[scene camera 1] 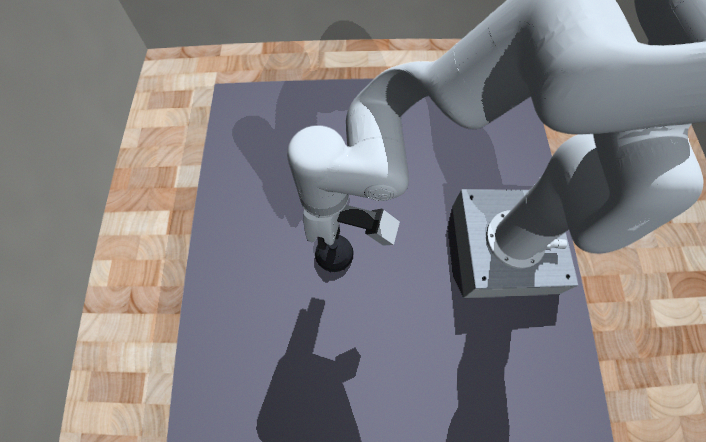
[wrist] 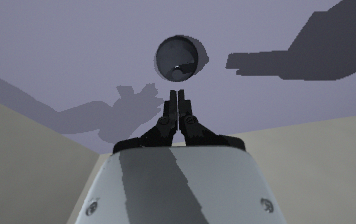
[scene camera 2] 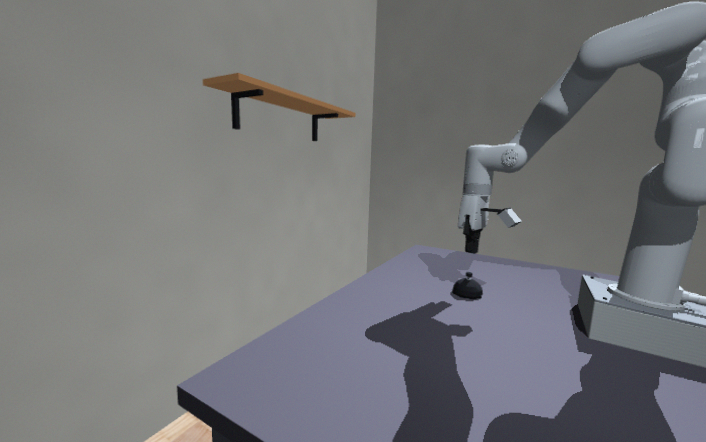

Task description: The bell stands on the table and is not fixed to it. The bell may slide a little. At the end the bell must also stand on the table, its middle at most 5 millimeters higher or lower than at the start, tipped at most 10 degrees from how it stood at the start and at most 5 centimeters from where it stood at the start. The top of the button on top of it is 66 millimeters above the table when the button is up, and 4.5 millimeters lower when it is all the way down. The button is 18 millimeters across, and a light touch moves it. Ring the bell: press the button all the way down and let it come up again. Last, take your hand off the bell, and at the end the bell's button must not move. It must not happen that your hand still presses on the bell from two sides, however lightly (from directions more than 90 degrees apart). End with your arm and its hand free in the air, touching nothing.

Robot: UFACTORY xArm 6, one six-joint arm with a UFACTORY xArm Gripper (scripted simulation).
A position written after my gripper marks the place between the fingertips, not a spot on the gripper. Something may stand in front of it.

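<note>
Through scene camera 1 I can see my gripper (scene camera 1: 331, 234), and a bell (scene camera 1: 336, 260) as well. The wrist view gives me both the bell (wrist: 177, 51) and my gripper (wrist: 177, 99). In scene camera 2 there is my gripper (scene camera 2: 471, 252).
</note>
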